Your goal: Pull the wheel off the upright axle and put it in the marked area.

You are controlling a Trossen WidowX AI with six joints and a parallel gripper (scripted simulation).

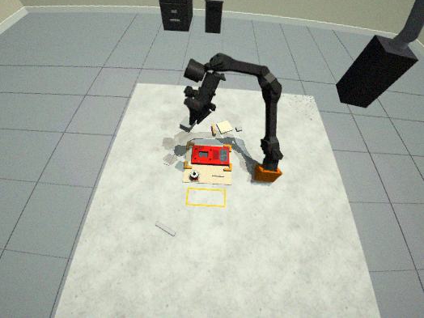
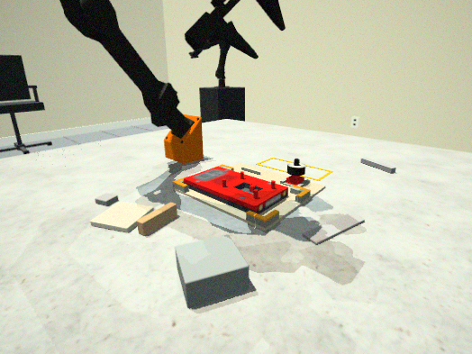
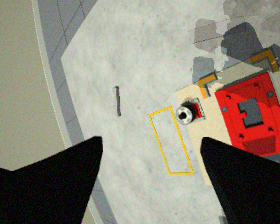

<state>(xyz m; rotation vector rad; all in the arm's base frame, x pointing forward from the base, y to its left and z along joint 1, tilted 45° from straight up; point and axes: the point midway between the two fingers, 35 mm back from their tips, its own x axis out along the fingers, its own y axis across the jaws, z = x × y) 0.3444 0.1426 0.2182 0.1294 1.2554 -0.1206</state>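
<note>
Now: gripper tip 2 cm past the black wheel, 12 cm to the right of it and 25 cm above it. Round my gripper tip: wooden bar (6 cm behind, 19 cm to the right, 27 cm below); grey block (10 cm ahead, 19 cm to the right, 27 cm below); cream tile (12 cm behind, 23 cm to the right, 28 cm below).
</note>
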